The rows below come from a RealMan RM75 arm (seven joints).
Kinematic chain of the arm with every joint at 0, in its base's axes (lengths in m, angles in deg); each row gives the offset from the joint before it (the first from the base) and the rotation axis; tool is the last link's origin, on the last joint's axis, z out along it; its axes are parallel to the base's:
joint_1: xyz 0 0 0.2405 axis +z
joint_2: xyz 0 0 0 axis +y
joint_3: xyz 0 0 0.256 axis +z
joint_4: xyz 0 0 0 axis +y
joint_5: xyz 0 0 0.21 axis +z
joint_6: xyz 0 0 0 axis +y
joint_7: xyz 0 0 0.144 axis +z
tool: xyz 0 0 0
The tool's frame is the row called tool.
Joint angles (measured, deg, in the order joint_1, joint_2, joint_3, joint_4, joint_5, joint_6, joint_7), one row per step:
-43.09 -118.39 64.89 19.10 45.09 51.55 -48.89
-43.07 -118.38 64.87 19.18 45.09 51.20 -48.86
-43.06 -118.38 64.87 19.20 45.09 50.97 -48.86
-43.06 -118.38 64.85 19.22 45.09 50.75 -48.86
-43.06 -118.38 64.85 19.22 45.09 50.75 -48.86
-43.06 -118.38 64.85 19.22 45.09 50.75 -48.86
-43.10 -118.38 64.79 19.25 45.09 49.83 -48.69
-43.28 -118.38 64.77 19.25 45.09 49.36 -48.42
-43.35 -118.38 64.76 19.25 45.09 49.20 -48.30
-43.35 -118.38 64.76 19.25 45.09 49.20 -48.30
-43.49 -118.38 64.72 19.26 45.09 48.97 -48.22
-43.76 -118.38 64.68 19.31 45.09 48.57 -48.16
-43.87 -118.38 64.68 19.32 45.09 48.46 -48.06
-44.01 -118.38 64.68 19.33 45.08 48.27 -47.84
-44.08 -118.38 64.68 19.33 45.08 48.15 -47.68
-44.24 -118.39 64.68 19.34 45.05 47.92 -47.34
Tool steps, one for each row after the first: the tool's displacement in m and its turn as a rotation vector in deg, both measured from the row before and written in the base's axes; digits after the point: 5 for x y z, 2 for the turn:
-0.00069 0.00047 0.00027 0.09 0.16 0.28
-0.00052 0.00023 -0.00001 0.02 0.09 0.21
-0.00045 0.00027 0.00005 0.03 0.07 0.20
0.00000 0.00000 0.00000 0.00 0.00 0.00
0.00000 0.00000 0.00000 0.00 0.00 0.00
-0.00176 0.00114 -0.00001 0.16 0.46 0.75
0.00030 0.00110 -0.00008 0.14 0.40 0.16
0.00017 0.00041 -0.00002 0.06 0.16 0.04
0.00000 0.00000 0.00000 0.00 0.00 0.00
0.00056 0.00077 0.00008 0.07 0.13 0.05
0.00136 0.00145 0.00016 0.09 0.18 0.06
0.00066 0.00050 0.00000 0.05 0.13 -0.05
0.00071 0.00069 0.00000 0.10 0.25 -0.05
0.00028 0.00035 -0.00003 0.07 0.18 -0.02
0.00081 0.00078 -0.00006 0.15 0.34 -0.07

